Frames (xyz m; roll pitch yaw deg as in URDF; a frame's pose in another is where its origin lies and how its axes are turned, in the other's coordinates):
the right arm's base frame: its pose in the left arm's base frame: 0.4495 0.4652 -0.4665 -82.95 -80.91 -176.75
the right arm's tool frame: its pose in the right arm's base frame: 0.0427 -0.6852 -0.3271 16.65 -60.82 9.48
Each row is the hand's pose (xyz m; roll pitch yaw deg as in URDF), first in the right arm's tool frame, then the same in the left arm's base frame.
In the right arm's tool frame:
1: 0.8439 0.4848 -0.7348 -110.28 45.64 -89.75
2: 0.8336 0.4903 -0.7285 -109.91 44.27 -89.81
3: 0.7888 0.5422 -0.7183 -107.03 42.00 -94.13
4: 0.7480 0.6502 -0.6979 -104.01 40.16 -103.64
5: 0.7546 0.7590 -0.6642 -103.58 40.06 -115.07
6: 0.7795 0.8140 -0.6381 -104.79 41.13 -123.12
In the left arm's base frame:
1: 0.2174 0.3027 0.3294 -8.65 -60.87 76.58
2: 0.2169 0.3077 0.3172 -5.87 -60.52 73.87
3: 0.1822 0.3279 0.2607 2.06 -56.85 71.41
4: 0.1094 0.3242 0.1688 10.09 -49.51 72.96
5: 0.0442 0.2736 0.0900 14.09 -41.60 78.28
6: 0.0168 0.2256 0.0543 14.97 -36.75 83.27

